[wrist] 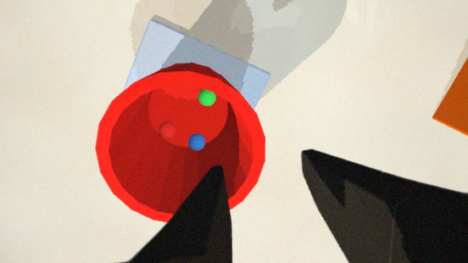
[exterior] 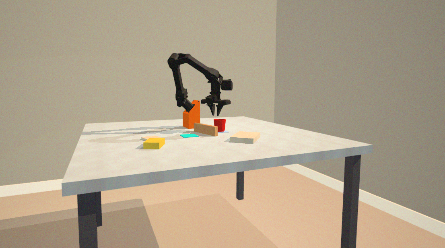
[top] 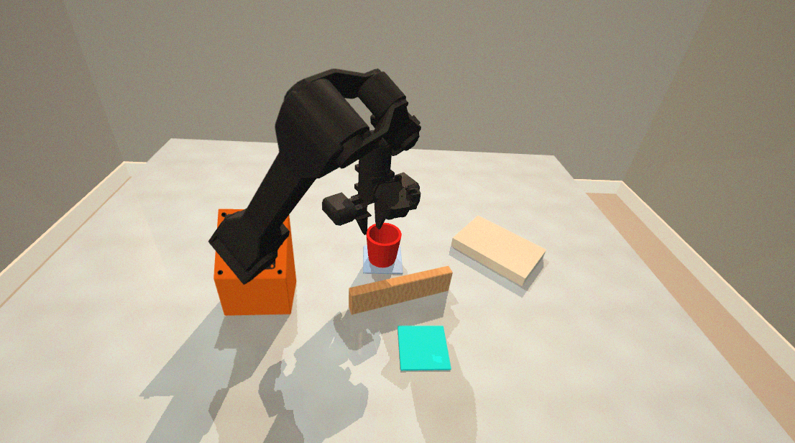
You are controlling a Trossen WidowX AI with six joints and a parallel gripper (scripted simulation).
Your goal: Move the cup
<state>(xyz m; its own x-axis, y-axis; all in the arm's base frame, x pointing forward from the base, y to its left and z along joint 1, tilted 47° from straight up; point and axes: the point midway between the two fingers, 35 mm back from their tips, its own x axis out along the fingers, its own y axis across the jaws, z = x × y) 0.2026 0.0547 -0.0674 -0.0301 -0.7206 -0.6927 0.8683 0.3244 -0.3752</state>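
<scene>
My gripper tip is now 3 cm short of the red cup, 1 cm to the right of it and 6 cm above it. Also, from my gripper tip: blue marble: 2 cm ahead, 3 cm to the left, 8 cm below; then green marble: 2 cm ahead, 8 cm below; then red marble: 4 cm ahead, 3 cm to the left, 8 cm below.
</scene>
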